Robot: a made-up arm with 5 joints. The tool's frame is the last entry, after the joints.
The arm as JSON. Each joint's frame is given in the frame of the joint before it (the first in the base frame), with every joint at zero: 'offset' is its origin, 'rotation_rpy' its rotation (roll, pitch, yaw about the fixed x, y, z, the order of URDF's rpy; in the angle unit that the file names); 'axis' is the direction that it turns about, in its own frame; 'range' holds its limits. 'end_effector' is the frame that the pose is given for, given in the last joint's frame.
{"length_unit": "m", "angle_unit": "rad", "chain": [
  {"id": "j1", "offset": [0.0, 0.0, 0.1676], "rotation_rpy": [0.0, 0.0, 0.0], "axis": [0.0, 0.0, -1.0], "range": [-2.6, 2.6]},
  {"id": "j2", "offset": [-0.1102, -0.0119, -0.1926], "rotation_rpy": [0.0, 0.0, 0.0], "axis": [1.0, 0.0, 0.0], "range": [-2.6, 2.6]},
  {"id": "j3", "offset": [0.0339, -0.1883, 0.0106], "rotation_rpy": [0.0, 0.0, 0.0], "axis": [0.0, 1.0, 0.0], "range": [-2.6, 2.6]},
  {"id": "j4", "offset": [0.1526, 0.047, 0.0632], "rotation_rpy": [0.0, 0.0, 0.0], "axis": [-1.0, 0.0, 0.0], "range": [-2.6, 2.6]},
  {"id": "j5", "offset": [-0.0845, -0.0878, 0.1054], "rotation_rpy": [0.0, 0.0, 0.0], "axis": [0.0, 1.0, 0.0], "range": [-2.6, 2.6]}
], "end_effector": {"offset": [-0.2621, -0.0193, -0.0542], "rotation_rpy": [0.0, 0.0, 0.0]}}
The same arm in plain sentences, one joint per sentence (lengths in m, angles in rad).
The arm has five revolute joints in a row. What follows holds with every joint at zero, and every direction is one of the base frame's.
Joint 1 is mounted 0.1676 m along +z from the base frame's origin and turns about -z, from -2.6 to 2.6 rad.
Joint 2 is mounted 0.1102 m along -x and 0.0119 m along -y and 0.1926 m along -z from joint 1 and turns about +x, from -2.6 to 2.6 rad.
Joint 3 is mounted 0.0339 m along +x and 0.1883 m along -y and 0.0106 m along +z from joint 2 and turns about +y, from -2.6 to 2.6 rad.
Joint 4 is mounted 0.1526 m along +x and 0.047 m along +y and 0.0632 m along +z from joint 3 and turns about -x, from -2.6 to 2.6 rad.
Joint 5 is mounted 0.0845 m along -x and 0.0878 m along -y and 0.1054 m along +z from joint 4 and turns about +y, from -2.6 to 2.6 rad.
The tool frame, which is the frame that the pose is given for, is mounted 0.2621 m along -x and 0.0193 m along -y and 0.0542 m along -z from joint 5; its axes are parallel to the base frame's.

